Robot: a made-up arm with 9 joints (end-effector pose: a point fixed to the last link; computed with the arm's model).
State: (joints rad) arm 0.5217 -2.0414 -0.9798 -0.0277 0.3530 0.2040 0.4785 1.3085 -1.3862
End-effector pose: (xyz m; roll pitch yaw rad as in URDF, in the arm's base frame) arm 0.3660 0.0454 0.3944 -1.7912 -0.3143 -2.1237
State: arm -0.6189 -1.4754 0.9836 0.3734 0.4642 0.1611 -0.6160 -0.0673 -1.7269
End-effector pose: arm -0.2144 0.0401 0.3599 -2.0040 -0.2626 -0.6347
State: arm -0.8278 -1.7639 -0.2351 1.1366 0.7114 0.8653 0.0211 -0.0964 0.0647
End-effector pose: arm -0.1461 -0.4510 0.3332 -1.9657 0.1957 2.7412
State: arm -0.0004 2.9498 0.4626 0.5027 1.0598 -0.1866 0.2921 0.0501 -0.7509
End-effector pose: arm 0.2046 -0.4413 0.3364 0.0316 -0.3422 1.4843
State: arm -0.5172 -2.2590 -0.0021 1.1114 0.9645 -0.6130 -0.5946 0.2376 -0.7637
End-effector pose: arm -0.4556 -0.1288 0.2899 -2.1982 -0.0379 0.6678
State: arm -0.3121 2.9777 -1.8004 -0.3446 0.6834 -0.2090 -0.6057 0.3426 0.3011
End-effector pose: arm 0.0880 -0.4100 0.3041 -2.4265 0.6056 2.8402
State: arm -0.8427 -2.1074 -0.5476 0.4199 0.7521 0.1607 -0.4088 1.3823 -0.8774
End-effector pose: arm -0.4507 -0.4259 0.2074 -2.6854 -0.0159 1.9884
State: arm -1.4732 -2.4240 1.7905 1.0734 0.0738 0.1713 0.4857 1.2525 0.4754
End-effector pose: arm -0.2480 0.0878 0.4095 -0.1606 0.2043 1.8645
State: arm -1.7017 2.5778 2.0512 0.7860 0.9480 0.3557 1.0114 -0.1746 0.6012
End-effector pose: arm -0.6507 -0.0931 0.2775 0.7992 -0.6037 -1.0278
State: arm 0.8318 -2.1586 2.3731 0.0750 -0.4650 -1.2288 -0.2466 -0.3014 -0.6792
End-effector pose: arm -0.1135 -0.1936 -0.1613 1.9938 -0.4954 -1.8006
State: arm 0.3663 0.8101 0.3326 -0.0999 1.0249 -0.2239 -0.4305 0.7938 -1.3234
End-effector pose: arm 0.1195 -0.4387 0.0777 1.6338 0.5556 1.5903
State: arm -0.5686 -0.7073 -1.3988 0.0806 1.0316 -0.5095 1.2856 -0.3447 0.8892
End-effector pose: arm -0.3037 0.1021 0.1189 2.9792 -1.3896 1.8736
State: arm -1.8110 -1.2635 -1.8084 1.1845 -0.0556 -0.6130 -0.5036 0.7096 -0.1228
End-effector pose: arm -0.4838 0.2901 -0.1203 2.3178 0.5010 0.1051
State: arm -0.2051 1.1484 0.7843 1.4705 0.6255 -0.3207 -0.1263 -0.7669 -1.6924
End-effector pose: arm -0.0179 -0.2426 0.1217 2.4000 0.0186 -3.0686
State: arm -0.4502 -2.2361 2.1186 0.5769 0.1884 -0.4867 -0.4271 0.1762 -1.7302
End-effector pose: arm -0.1057 -0.0231 -0.0098 2.7782 0.0526 -1.5815
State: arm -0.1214 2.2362 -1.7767 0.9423 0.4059 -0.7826 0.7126 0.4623 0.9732
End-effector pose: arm 0.0469 -0.2617 0.3389 -2.4696 0.5586 2.6637
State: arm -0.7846 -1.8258 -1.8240 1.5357 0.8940 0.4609 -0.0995 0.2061 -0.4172
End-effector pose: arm 0.1851 -0.1587 0.1029 -3.0075 0.2737 -2.7141
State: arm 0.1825 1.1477 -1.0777 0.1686 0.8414 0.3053 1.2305 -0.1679 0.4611
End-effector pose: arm 0.0638 -0.0058 -0.0719 2.2370 -0.0941 -2.6761
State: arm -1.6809 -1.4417 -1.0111 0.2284 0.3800 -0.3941 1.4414 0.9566 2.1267
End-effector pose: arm -0.2487 0.1967 0.3972 -1.4441 0.2791 -0.6118
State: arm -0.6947 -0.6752 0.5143 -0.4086 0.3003 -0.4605 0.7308 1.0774 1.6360
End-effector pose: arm -0.2221 0.1222 0.2640 -0.8556 -0.9354 -1.5149
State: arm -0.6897 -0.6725 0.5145 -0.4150 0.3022 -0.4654 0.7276 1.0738 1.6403
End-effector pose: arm -0.2217 0.1226 0.2617 -0.8617 -0.9451 -1.5064
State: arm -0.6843 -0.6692 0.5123 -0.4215 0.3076 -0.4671 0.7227 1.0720 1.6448
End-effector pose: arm -0.2230 0.1234 0.2620 -0.8687 -0.9498 -1.4917
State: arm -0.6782 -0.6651 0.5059 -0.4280 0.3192 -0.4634 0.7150 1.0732 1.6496
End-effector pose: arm -0.2272 0.1249 0.2672 -0.8769 -0.9459 -1.4667
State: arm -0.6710 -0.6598 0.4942 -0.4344 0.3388 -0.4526 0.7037 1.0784 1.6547
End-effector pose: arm -0.2350 0.1270 0.2785 -0.8854 -0.9305 -1.4294
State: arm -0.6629 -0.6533 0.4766 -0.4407 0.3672 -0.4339 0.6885 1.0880 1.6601
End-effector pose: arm -0.2468 0.1292 0.2969 -0.8933 -0.9023 -1.3802
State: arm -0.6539 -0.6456 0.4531 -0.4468 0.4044 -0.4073 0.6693 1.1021 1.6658
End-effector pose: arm -0.2621 0.1307 0.3222 -0.8985 -0.8614 -1.3208
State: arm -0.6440 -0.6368 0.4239 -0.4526 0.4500 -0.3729 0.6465 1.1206 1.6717
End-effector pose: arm -0.2803 0.1301 0.3543 -0.8997 -0.8077 -1.2535
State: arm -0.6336 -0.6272 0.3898 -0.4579 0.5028 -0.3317 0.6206 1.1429 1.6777
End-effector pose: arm -0.3000 0.1265 0.3923 -0.8956 -0.7432 -1.1816
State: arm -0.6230 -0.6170 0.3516 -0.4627 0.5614 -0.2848 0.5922 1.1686 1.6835
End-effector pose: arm -0.3198 0.1190 0.4348 -0.8857 -0.6694 -1.1077
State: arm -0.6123 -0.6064 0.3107 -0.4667 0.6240 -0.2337 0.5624 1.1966 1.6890
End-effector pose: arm -0.3377 0.1071 0.4801 -0.8700 -0.5891 -1.0344
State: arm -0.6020 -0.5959 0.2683 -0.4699 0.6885 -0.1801 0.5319 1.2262 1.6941
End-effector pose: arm -0.3523 0.0913 0.5264 -0.8495 -0.5048 -0.9638
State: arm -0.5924 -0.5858 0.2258 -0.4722 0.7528 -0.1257 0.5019 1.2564 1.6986
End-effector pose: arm -0.3625 0.0725 0.5716 -0.8255 -0.4194 -0.8977
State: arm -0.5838 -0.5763 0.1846 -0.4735 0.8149 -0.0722 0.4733 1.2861 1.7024
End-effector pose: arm -0.3678 0.0519 0.6140 -0.7992 -0.3357 -0.8375
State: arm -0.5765 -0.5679 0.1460 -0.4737 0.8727 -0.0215 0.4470 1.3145 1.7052
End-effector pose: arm -0.3687 0.0310 0.6522 -0.7721 -0.2563 -0.7845
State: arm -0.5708 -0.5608 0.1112 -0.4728 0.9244 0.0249 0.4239 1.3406 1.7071
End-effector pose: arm -0.3660 0.0110 0.6850 -0.7457 -0.1835 -0.7393
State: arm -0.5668 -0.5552 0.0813 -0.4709 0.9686 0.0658 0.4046 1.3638 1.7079
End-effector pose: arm -0.3609 -0.0070 0.7121 -0.7212 -0.1189 -0.7024
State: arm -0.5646 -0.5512 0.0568 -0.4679 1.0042 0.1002 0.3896 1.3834 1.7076
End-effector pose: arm -0.3548 -0.0225 0.7333 -0.6998 -0.0642 -0.6738
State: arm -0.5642 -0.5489 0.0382 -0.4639 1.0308 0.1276 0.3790 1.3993 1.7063
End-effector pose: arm -0.3489 -0.0353 0.7489 -0.6820 -0.0198 -0.6531
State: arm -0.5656 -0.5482 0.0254 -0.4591 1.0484 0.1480 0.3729 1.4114 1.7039
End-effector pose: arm -0.3440 -0.0452 0.7595 -0.6684 0.0144 -0.6400
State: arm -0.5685 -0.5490 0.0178 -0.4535 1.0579 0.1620 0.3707 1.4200 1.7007
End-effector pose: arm -0.3405 -0.0526 0.7658 -0.6586 0.0392 -0.6332
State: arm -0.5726 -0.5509 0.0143 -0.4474 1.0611 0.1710 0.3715 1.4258 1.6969
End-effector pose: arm -0.3382 -0.0581 0.7689 -0.6520 0.0565 -0.6315
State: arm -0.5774 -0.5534 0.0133 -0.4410 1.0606 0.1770 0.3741 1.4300 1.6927
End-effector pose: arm -0.3369 -0.0623 0.7703 -0.6472 0.0694 -0.6328
